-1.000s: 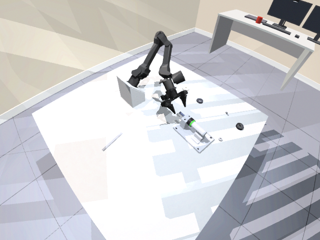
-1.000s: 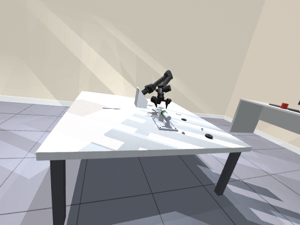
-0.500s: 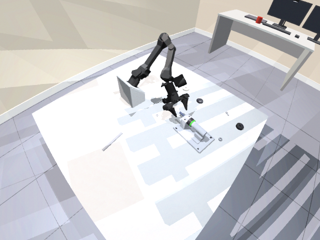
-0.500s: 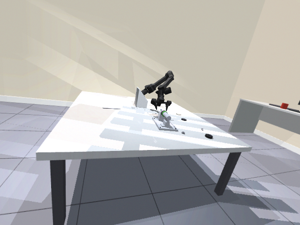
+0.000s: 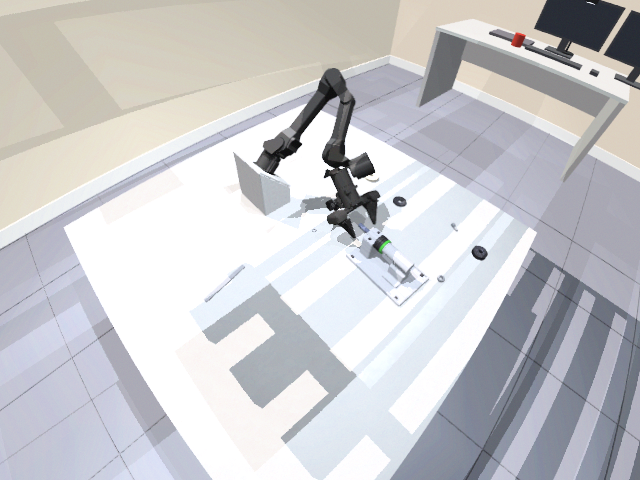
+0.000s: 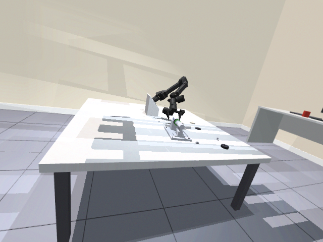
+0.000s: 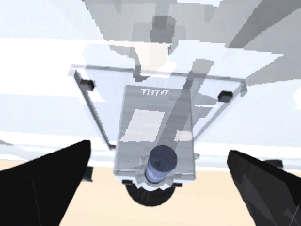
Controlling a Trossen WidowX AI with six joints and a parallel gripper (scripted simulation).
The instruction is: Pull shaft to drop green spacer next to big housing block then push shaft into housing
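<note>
The shaft lies 4 cm ahead of my gripper tip, 1 cm to the right of it and 1 cm above it. The rest, counted from my gripper tip: green spacer 9 cm ahead, 2 cm to the right, 1 cm above; then black spacer 8 cm ahead, 1 cm to the right, 1 cm above; then thin white rod 40 cm to the right, 22 cm behind, 7 cm below.
</note>
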